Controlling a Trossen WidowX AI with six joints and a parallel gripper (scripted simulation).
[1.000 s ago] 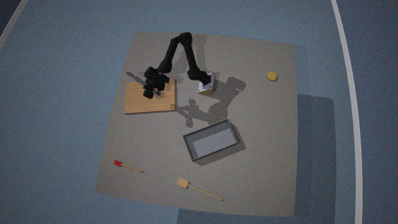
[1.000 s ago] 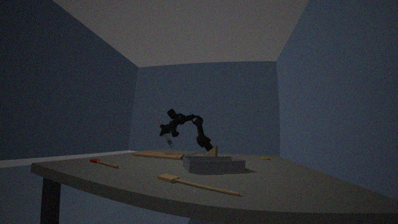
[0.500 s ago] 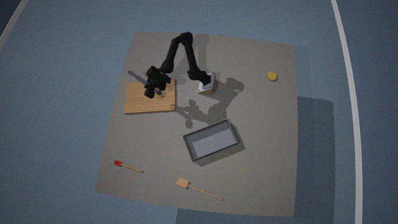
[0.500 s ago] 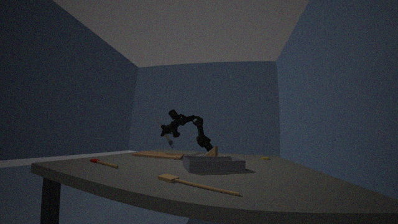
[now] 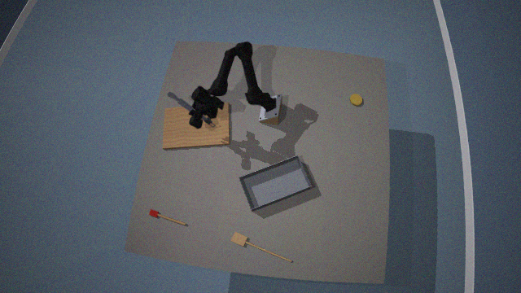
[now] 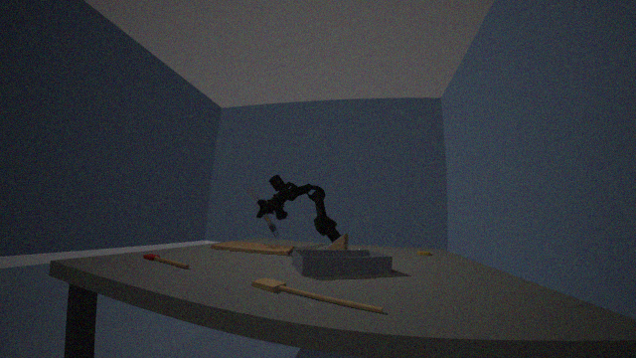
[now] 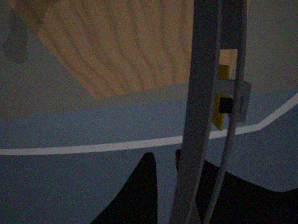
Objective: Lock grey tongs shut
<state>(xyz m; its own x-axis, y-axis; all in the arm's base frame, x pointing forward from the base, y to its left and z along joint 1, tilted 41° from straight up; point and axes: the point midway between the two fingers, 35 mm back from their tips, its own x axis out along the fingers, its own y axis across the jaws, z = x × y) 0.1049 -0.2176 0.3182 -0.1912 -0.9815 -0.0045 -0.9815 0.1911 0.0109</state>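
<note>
My gripper tip is 150 mm above the wooden board. Round my gripper tip: grey roasting tin (420 mm to the left, 320 mm ahead, 130 mm below); yellow disc (870 mm to the left, 160 mm behind, 150 mm below).
</note>
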